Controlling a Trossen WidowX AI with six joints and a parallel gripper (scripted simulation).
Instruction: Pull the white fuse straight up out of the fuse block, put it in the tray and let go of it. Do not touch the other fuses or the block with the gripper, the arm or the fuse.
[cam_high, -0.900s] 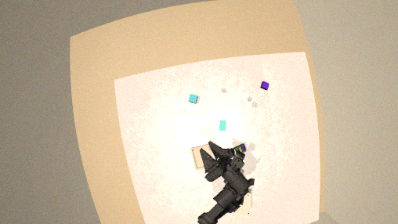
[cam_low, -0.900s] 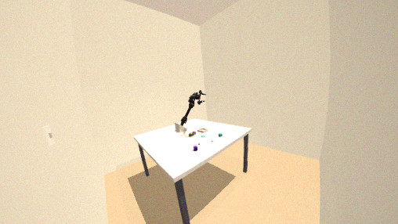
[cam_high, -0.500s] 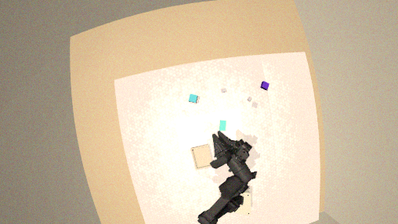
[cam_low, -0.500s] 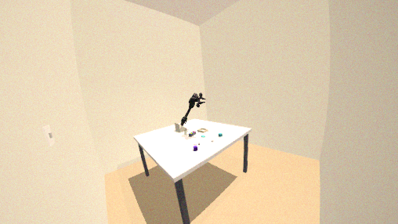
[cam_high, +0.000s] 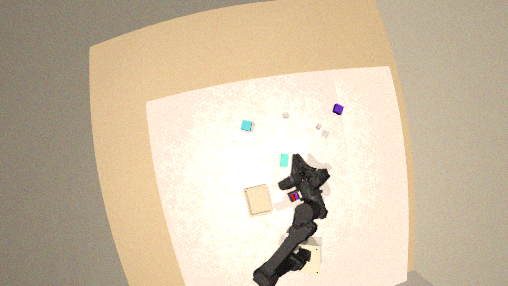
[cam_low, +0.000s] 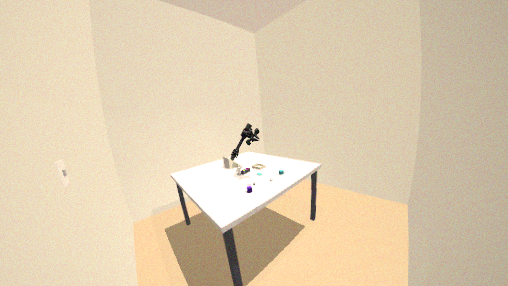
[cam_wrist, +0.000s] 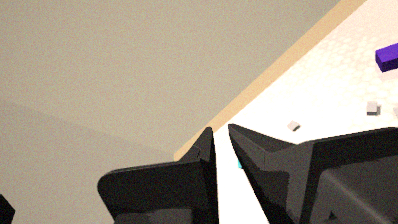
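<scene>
Right now my gripper tip is 20 cm past the white fuse, 8 cm to the left of it and 34 cm above it. From my gripper tip the other things lie so: beige tray 23 cm behind, 11 cm to the left, 37 cm below.
</scene>
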